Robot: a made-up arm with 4 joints.
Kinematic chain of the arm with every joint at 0, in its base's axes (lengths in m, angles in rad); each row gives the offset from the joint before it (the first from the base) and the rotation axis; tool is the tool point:
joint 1: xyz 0 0 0.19 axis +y
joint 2: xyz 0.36 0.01 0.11 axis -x
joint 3: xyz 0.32 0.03 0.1 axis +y
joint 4: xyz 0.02 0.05 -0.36 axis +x
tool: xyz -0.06 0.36 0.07
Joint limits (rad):
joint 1: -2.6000..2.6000
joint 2: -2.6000..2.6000
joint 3: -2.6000..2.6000
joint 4: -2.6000..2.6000
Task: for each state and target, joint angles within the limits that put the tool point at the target. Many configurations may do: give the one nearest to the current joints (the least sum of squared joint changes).
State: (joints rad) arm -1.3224 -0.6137 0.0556 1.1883
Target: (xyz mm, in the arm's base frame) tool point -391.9 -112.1 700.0
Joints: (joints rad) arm -2.0384 -0.5107 0.2208 1.8970
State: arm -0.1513 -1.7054 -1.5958 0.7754
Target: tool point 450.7 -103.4 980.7
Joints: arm -0.5395 -1.7106 -1.6188 0.5539
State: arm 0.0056 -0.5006 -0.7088 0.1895
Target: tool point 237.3 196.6 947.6
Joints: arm -0.7758 -0.9341 -0.6473 0.6518
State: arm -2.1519 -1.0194 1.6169 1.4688
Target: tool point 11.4 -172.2 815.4
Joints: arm -1.4755 -1.1648 1.6223 1.9844
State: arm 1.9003 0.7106 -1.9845 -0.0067
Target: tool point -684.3 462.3 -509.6
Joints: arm 2.2776 0.7908 -2.0178 -0.0540
